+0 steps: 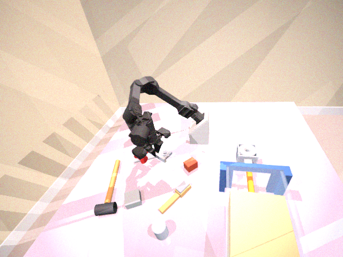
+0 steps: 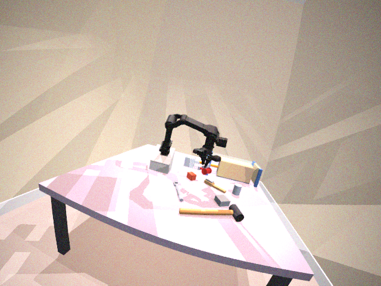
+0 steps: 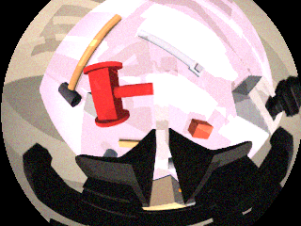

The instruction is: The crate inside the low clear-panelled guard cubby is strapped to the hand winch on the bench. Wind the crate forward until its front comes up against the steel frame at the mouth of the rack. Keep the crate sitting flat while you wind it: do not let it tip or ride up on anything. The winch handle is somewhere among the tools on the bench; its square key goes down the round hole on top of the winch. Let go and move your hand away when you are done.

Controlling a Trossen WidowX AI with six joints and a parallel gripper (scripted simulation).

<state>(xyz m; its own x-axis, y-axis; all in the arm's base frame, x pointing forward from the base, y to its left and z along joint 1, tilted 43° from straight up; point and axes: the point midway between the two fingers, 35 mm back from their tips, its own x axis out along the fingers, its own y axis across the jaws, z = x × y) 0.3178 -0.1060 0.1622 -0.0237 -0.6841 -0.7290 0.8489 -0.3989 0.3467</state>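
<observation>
The crank handle is 10 mm to the right of my gripper tip. From my gripper tip the other things lie so: brush (110 mm ahead, 100 mm to the left, 140 mm below); grey block (150 mm ahead, 110 mm to the right, 140 mm below); red knob (10 mm ahead, 60 mm to the right).
</observation>
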